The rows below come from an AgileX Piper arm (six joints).
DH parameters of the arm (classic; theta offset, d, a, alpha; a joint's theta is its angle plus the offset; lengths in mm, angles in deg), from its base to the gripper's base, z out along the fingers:
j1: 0 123 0 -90
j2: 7.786 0 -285.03 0
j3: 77.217 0 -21.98 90
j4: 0 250.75 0 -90
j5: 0 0 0 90
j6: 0 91 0 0
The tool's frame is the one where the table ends.
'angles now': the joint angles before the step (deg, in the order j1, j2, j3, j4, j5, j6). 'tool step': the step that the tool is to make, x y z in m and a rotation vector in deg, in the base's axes. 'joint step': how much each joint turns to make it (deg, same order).
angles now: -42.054 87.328 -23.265 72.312 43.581 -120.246
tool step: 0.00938 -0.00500 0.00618 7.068 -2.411 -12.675
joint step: 0.000 0.000 0.000 11.247 0.000 4.356
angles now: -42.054 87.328 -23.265 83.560 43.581 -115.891
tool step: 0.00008 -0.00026 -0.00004 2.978 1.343 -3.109
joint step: 0.000 0.001 0.001 0.156 -0.139 4.392
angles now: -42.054 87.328 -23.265 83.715 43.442 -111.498
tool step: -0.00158 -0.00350 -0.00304 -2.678 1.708 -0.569
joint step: 0.001 0.001 -0.001 -0.930 -3.021 -0.258
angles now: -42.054 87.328 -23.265 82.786 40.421 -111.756
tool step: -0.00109 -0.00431 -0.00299 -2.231 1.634 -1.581
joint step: 0.001 0.140 -0.001 -0.032 -3.200 -0.028
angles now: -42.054 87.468 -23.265 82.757 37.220 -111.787
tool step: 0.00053 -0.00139 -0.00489 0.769 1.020 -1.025
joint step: 0.002 1.347 0.000 0.834 -0.617 -0.002
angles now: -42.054 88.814 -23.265 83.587 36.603 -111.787
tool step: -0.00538 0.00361 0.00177 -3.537 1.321 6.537
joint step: -0.001 -1.435 0.001 -7.416 0.253 -0.001
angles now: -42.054 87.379 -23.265 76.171 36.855 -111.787
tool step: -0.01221 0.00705 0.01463 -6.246 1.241 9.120
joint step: 0.002 -6.181 0.000 -13.878 1.551 4.112
